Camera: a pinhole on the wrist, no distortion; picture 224 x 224 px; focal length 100.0 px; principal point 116.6 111.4 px. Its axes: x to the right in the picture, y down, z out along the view. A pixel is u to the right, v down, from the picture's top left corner.
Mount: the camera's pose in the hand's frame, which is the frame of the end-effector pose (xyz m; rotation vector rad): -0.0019 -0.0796 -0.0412 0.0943 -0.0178 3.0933
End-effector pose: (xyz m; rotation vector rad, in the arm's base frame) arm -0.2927 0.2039 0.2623 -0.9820 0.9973 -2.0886
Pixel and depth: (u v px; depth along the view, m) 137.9 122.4 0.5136
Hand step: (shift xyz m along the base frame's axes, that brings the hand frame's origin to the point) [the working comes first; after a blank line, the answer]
In the camera's frame: 0.1094 0.0565 0.5136

0.4071 -0.0397 0.2941
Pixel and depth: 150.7 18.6 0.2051
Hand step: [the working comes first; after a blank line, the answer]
In the camera's frame: 0.0699 -0.1903 0.2051

0.1890 -0.0820 -0.0350
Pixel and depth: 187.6 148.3 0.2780
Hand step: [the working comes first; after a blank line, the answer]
In the camera's frame: 0.1974 0.1026 0.2780

0.2658 0.1452 0.1882
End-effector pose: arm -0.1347 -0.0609 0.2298 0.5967 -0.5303 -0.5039
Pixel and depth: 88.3 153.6 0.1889
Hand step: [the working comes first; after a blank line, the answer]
In the camera's frame: -0.0535 0.0797 0.1889

-0.0876 -0.2075 0.0152
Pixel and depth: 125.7 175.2 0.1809
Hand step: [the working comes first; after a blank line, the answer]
In the camera's frame: 0.0165 0.1154 0.1809

-0.1485 -0.1875 -0.0309
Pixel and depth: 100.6 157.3 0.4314
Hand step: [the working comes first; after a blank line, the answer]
In the camera's frame: -0.0690 0.1980 0.4314

-0.2465 -0.4023 0.1143
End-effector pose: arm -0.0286 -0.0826 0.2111 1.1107 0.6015 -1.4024
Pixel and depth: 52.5 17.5 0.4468
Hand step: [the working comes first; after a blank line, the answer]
In the camera's frame: -0.2864 -0.4195 0.4468

0.2463 -0.5496 -0.0484
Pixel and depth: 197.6 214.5 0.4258
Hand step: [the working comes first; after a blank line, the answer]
In the camera's frame: 0.3449 0.4390 0.4258

-0.6402 -0.1011 0.3375
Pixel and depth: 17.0 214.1 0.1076
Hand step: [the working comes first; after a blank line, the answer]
In the camera's frame: -0.1072 0.1105 0.1076

-0.1876 -0.0648 -0.1178
